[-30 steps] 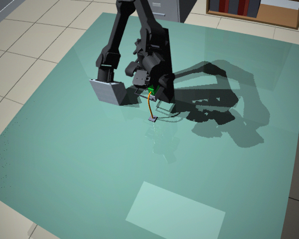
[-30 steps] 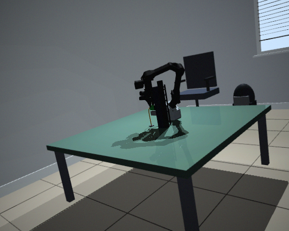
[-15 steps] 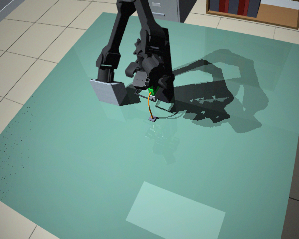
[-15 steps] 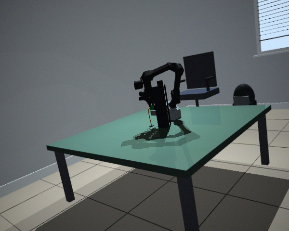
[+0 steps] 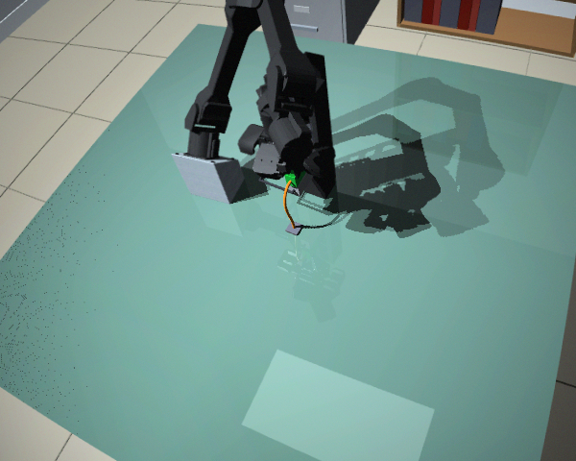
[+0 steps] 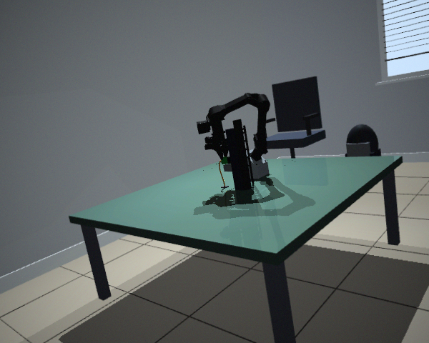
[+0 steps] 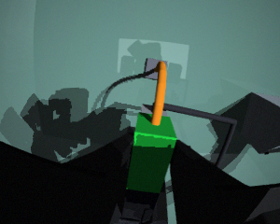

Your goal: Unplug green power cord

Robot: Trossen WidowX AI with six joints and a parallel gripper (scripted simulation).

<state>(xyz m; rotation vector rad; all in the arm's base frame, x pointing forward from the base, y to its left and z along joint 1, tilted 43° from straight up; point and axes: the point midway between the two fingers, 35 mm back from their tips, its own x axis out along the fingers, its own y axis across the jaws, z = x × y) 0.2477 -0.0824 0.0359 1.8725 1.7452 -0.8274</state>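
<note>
Right now the green plug is 30 mm to the left of my gripper tip.
</note>
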